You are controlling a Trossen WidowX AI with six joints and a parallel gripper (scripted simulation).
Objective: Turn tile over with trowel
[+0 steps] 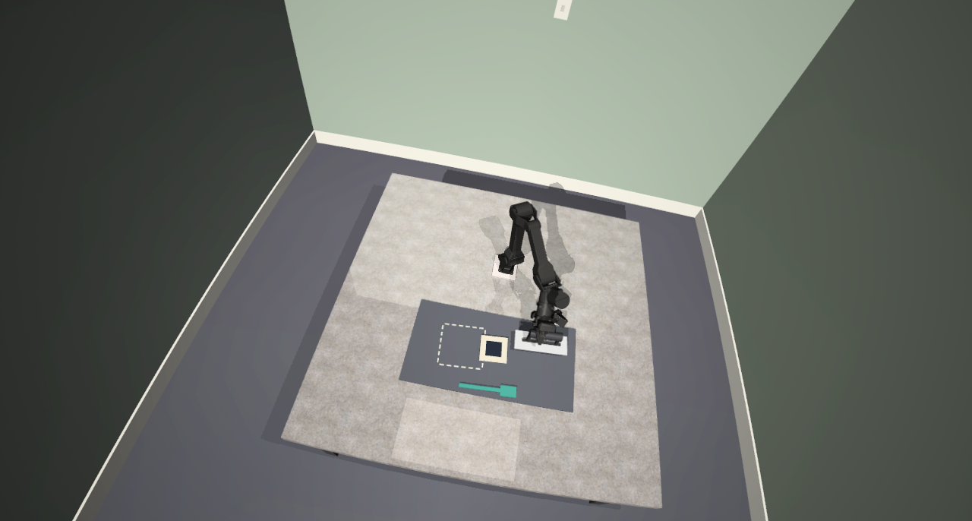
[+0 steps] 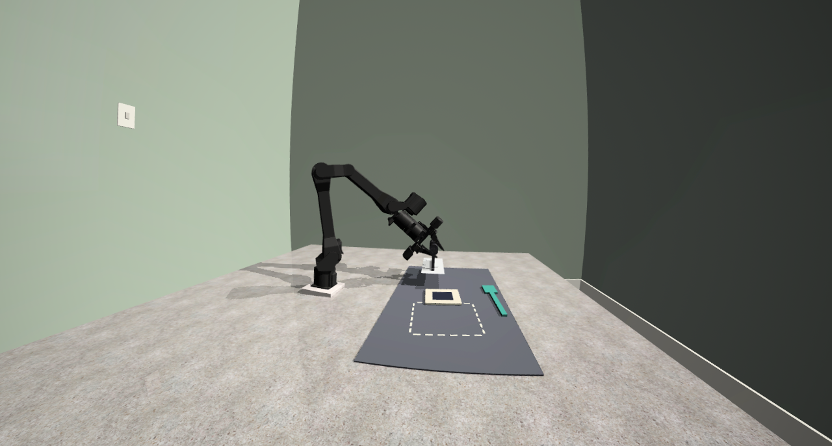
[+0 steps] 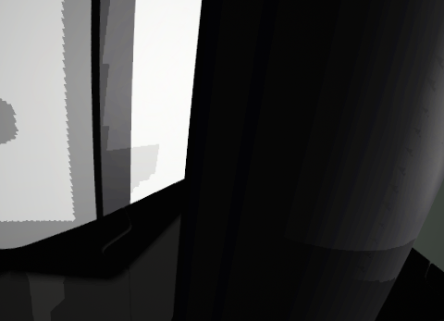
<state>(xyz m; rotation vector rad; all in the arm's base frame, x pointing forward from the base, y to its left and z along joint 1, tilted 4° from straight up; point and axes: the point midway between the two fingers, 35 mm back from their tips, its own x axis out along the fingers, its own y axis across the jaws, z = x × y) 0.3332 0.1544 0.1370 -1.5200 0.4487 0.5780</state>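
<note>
Now: the beige tile 15 cm to the right of my gripper tip, 9 cm below it and 2 cm ahead of it. The rest, counted from my gripper tip: dark mat: 15 cm to the right, 12 cm below, 3 cm ahead; then teal trowel: 17 cm ahead, 13 cm to the right, 10 cm below; then white trowel: 3 cm behind, 1 cm below.
</note>
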